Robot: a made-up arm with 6 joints.
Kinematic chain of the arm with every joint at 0, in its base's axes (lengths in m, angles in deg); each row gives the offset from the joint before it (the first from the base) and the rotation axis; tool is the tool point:
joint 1: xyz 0 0 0.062 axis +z
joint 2: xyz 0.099 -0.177 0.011 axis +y
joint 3: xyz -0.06 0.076 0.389 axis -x
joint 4: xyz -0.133 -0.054 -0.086 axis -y
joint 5: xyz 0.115 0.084 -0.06 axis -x
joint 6: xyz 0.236 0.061 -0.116 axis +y
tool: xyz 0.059 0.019 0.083
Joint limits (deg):
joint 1: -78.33..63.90
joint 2: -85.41..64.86
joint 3: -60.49..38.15
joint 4: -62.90..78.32
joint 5: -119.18..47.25
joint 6: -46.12..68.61
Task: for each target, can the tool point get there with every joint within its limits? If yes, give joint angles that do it. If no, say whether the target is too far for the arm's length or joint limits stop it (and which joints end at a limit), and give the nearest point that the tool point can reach.
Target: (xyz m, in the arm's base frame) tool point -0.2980 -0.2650 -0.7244
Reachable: no: joint limits stop it (at a limit: joint 4, joint 6) | nearest point -0.2124 -0.1889 -0.1834 | short by 0.553 m
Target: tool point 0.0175 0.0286 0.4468
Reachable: yes | joints -1.48 -54.02 5.50 6.15 -47.43 30.84
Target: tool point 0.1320 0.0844 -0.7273
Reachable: no: joint limits stop it (at a limit: joint 1, joint 4, joint 6) | nearest point 0.1289 0.0603 -0.1991 | short by 0.529 m
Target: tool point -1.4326 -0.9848 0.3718
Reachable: no: too far | nearest point -0.5805 -0.3990 0.2042 | short by 1.048 m
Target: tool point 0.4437 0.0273 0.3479
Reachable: yes | joints 0.32 19.13 -3.11 14.36 -42.22 16.26
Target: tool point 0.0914 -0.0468 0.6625
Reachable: yes | joints -7.25 -16.11 -12.71 49.38 8.28 4.73
